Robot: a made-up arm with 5 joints. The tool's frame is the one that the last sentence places.
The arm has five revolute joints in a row. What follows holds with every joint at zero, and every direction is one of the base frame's. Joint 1 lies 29 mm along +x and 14 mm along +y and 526 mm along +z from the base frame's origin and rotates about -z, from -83.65 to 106.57 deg. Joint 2 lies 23 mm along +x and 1 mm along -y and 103 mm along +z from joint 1 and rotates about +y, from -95.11 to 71.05 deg. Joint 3 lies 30 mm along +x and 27 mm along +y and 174 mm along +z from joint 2 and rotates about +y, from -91.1 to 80.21 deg. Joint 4 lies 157 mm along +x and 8 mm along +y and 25 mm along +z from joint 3 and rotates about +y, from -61.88 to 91.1 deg. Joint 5 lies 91 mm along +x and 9 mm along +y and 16 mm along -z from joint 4 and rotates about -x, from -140.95 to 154.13 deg. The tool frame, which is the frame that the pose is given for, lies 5 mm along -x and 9 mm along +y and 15 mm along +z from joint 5; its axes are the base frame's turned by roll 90, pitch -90 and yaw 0 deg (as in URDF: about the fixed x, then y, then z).
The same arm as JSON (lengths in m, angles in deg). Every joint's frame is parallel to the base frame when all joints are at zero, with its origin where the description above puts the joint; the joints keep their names.
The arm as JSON. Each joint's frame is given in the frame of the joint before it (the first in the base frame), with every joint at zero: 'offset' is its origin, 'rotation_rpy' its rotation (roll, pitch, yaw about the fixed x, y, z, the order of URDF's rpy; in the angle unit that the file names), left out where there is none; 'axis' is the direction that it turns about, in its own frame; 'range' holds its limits. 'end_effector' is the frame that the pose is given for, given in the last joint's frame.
{"length_unit": "m", "angle_unit": "deg", "chain": [{"id": "joint 1", "offset": [0.029, 0.014, 0.526], "axis": [0.0, 0.0, -1.0], "range": [-83.65, 106.57]}, {"id": "joint 2", "offset": [0.023, -0.001, 0.103], "axis": [0.0, 1.0, 0.0], "range": [-95.11, 71.05]}, {"id": "joint 3", "offset": [0.03, 0.027, 0.174], "axis": [0.0, 1.0, 0.0], "range": [-91.1, 80.21]}, {"id": "joint 4", "offset": [0.157, 0.008, 0.025], "axis": [0.0, 1.0, 0.0], "range": [-61.88, 91.1]}, {"id": "joint 5", "offset": [0.091, 0.009, -0.016], "axis": [-1.0, 0.0, 0.0], "range": [-140.95, 154.13]}], "end_effector": {"offset": [-0.005, 0.009, 0.015], "rotation_rpy": [90.0, -90.0, 0.0]}}
